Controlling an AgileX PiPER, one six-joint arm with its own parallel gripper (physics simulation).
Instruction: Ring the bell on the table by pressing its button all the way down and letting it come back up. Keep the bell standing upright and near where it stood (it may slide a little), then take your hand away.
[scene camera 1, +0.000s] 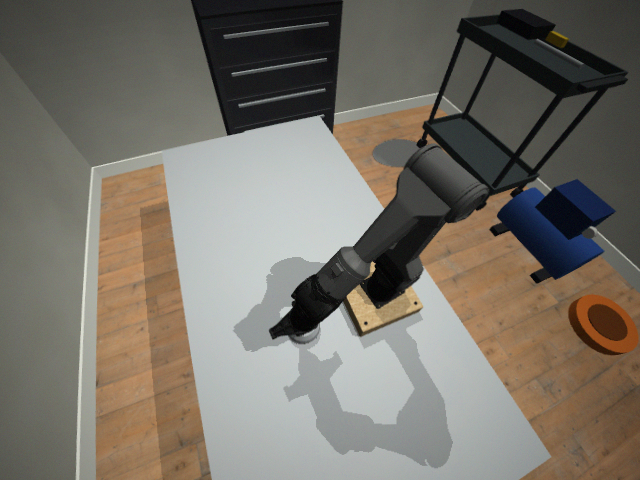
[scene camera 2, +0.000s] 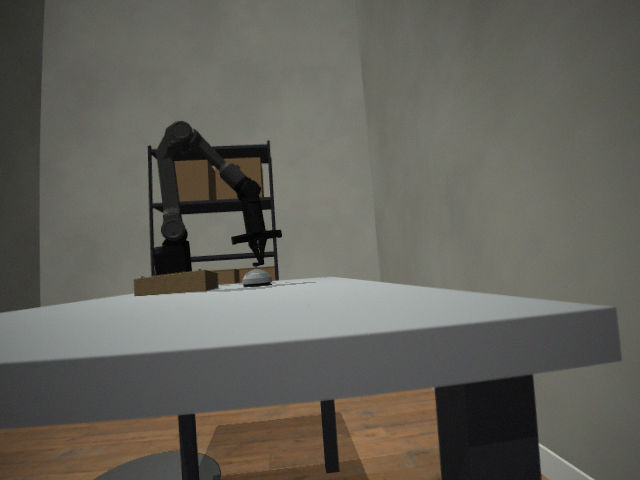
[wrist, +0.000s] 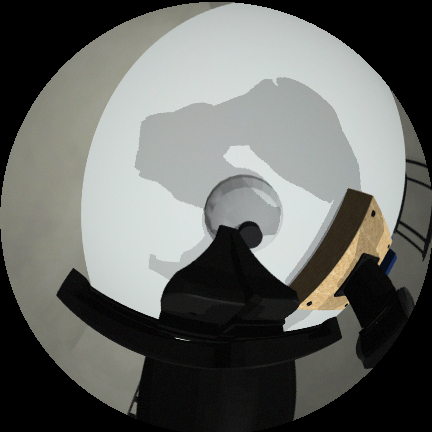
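Observation:
The bell is a silver-grey dome (scene camera 1: 306, 336) (scene camera 2: 256, 278) (wrist: 240, 197) standing upright on the white table (scene camera 1: 258, 196) (scene camera 2: 330, 315) (wrist: 135, 240). Its round black button (scene camera 2: 255, 265) (wrist: 251, 235) is on top; in scene camera 1 the arm hides it. My gripper (scene camera 1: 273, 333) (scene camera 2: 261, 262) (wrist: 224, 237) is shut and empty, pointing down. Its tips are at the button, at about the height of its top, toward one side of it. They overlap the button's edge in the wrist view. I cannot tell whether they touch it, or whether it is partly pressed.
The arm stands on a wooden base block (scene camera 1: 385, 315) (scene camera 2: 175, 284) (wrist: 332, 255) beside the bell. A dark drawer cabinet (scene camera 1: 273, 51) stands beyond the table's far end. A cart (scene camera 1: 467, 32), a blue object (scene camera 1: 542, 237) and an orange disc (scene camera 1: 578, 325) are off to the right.

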